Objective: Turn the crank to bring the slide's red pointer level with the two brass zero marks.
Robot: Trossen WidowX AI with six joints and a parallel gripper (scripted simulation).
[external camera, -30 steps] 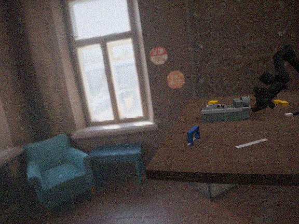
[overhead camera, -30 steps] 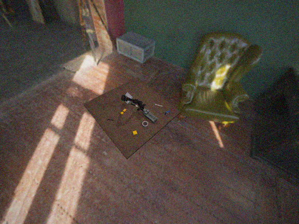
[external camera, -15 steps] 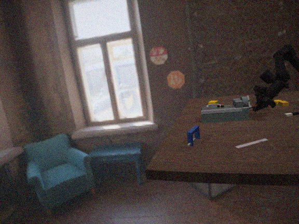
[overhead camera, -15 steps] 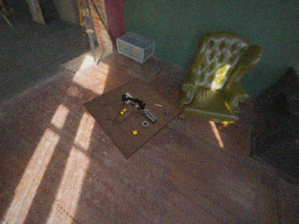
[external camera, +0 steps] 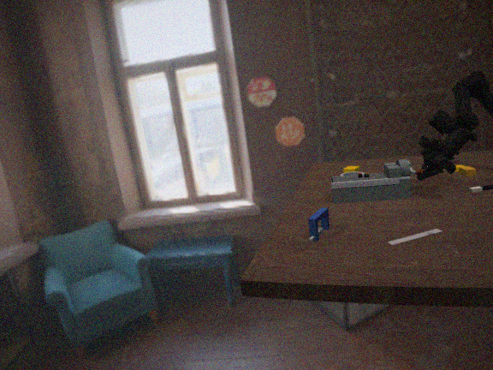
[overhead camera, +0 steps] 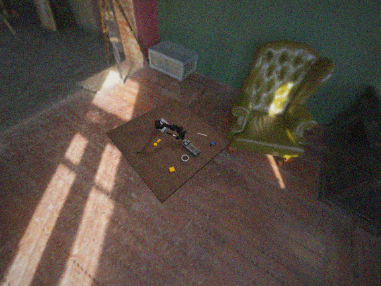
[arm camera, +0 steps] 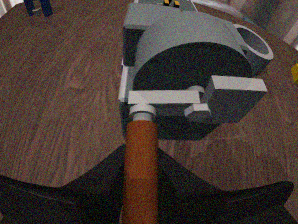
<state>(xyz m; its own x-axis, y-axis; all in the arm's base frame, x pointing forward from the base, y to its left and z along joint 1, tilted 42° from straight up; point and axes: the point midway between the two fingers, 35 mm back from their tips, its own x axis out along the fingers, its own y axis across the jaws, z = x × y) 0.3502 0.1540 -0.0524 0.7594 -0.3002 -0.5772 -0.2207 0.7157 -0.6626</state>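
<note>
The red pointer is 190 mm ahead of my gripper tip, 10 mm to the left of it and 20 mm above it. From my gripper tip the other things lie so: blue u-shaped piece (260 mm ahead, 350 mm to the left, 30 mm below); then white strip (20 mm ahead, 330 mm to the left, 60 mm below); then crank handle (20 mm behind, 20 mm above).
</note>
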